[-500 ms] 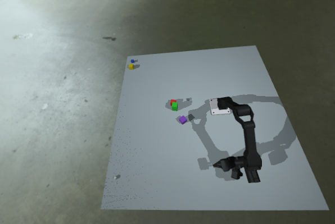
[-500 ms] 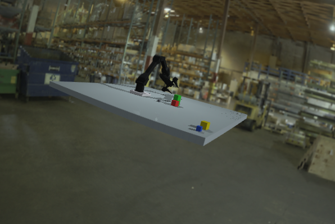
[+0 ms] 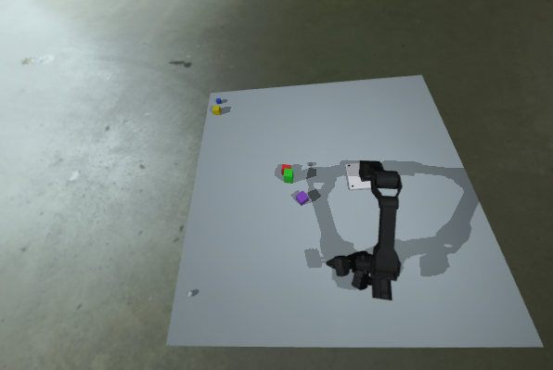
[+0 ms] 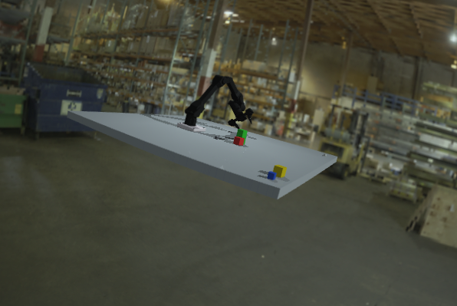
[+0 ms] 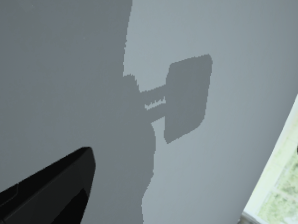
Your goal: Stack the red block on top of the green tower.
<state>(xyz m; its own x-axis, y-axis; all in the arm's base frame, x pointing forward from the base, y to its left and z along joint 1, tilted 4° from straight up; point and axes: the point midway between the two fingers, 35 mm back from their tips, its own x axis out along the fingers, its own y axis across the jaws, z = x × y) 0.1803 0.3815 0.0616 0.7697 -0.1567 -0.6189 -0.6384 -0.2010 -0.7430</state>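
Right now the red block is 17 cm ahead of my gripper tip, 43 cm to the right of it and 4 cm below it. From my gripper tip the other things lie so: small grey cube (5 cm ahead, 46 cm to the right, 5 cm below); then yellow block (56 cm ahead, 86 cm to the right, 4 cm below); then purple block (10 cm ahead, 28 cm to the right, 4 cm below).
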